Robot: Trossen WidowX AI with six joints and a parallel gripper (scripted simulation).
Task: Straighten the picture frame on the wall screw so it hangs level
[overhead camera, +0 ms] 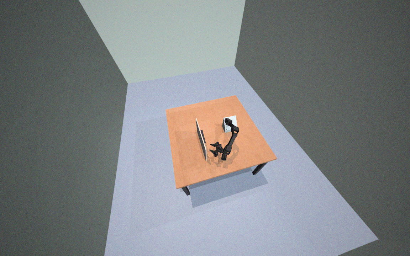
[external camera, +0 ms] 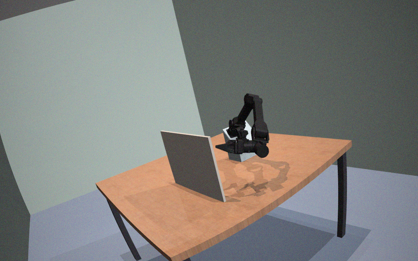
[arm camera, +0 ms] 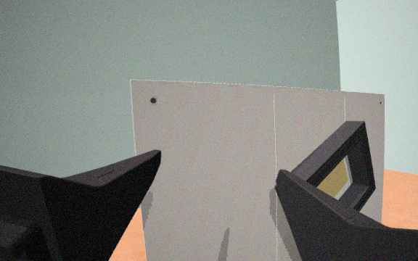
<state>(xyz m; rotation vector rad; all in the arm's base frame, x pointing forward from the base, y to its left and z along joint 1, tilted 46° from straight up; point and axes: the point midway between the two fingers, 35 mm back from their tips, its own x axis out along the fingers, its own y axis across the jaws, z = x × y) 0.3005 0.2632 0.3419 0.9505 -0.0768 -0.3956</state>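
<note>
Right now my gripper tip is 190 mm to the left of the picture frame, 70 mm short of it and 70 mm above it. Also, from my gripper tip: wall panel (170 mm to the right, 90 mm below, 70 mm ahead).
</note>
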